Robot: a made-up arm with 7 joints.
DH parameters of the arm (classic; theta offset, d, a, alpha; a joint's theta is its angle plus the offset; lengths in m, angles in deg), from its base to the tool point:
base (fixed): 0 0 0 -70
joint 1: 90 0 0 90
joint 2: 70 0 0 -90
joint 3: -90 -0.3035 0.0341 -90
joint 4: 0 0 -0.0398 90
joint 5: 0 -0.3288 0 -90
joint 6: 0 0 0 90
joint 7: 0 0 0 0
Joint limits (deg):
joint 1: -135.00..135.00
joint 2: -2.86..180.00
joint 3: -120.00..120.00
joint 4: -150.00..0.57
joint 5: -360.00..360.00
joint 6: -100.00..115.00
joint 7: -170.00..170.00
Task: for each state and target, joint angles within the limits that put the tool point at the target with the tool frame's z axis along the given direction. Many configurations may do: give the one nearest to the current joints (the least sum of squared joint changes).
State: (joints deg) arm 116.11 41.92 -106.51 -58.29 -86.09 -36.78 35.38
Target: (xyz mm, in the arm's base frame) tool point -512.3 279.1 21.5 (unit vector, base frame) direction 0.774 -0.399 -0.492
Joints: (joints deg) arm 74.87 78.09 -101.73 -60.36 -139.14 -43.43 35.38
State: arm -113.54 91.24 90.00 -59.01 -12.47 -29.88 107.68
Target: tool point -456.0 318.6 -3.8 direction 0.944 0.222 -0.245
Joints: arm -119.73 131.94 67.34 -71.55 -69.53 -26.68 107.68
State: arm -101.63 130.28 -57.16 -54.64 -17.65 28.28 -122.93
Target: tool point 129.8 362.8 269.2 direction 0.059 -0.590 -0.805
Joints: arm -101.18 140.48 -73.90 -98.22 -27.80 60.34 -122.93
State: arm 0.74 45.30 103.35 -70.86 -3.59 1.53 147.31
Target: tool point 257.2 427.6 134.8 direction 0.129 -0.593 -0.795
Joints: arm -54.49 42.07 68.11 -84.81 1.36 -9.70 147.31
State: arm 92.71 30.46 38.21 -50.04 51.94 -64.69 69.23
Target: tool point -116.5 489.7 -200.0 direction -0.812 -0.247 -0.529
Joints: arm 66.47 51.71 35.94 -76.77 47.56 -72.32 69.23
